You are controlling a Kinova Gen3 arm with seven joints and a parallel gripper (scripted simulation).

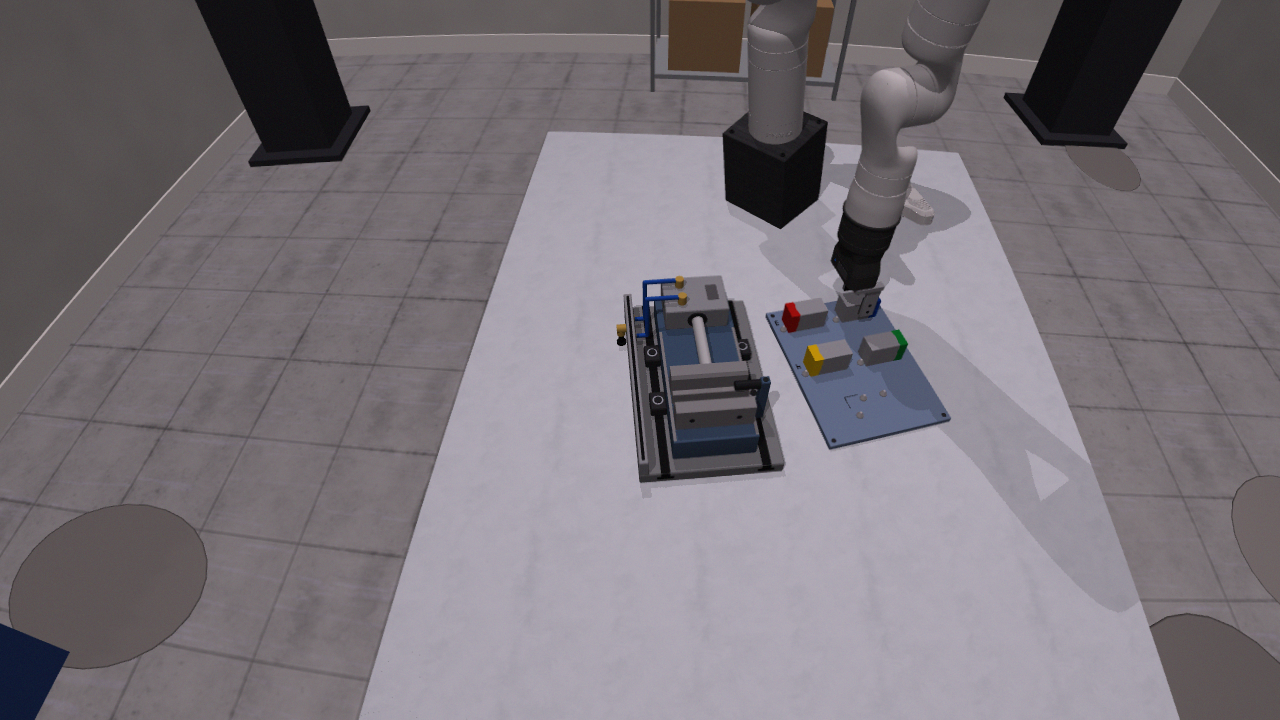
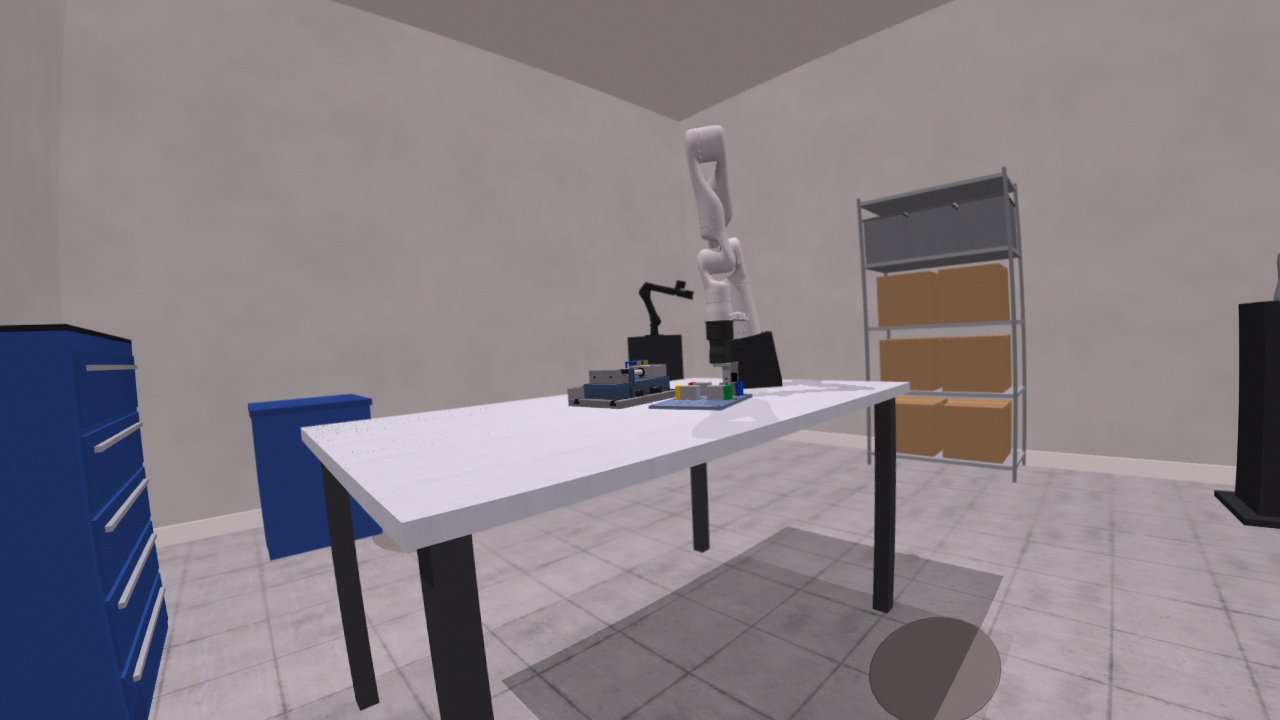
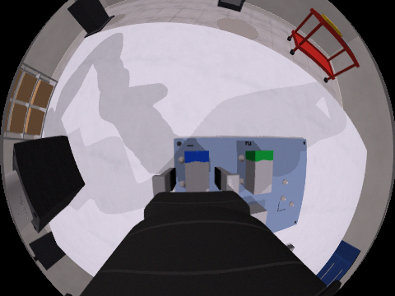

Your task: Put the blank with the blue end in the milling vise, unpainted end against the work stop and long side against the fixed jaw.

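The blue-ended blank is 2 cm below my hand. From my hand the other things lie so: red-ended blank 9 cm to the right, 2 cm below, 2 cm ahead; then blue plate 10 cm ahead, 5 cm below, 2 cm to the right; then green-ended blank 9 cm ahead, 2 cm to the left, 2 cm below.
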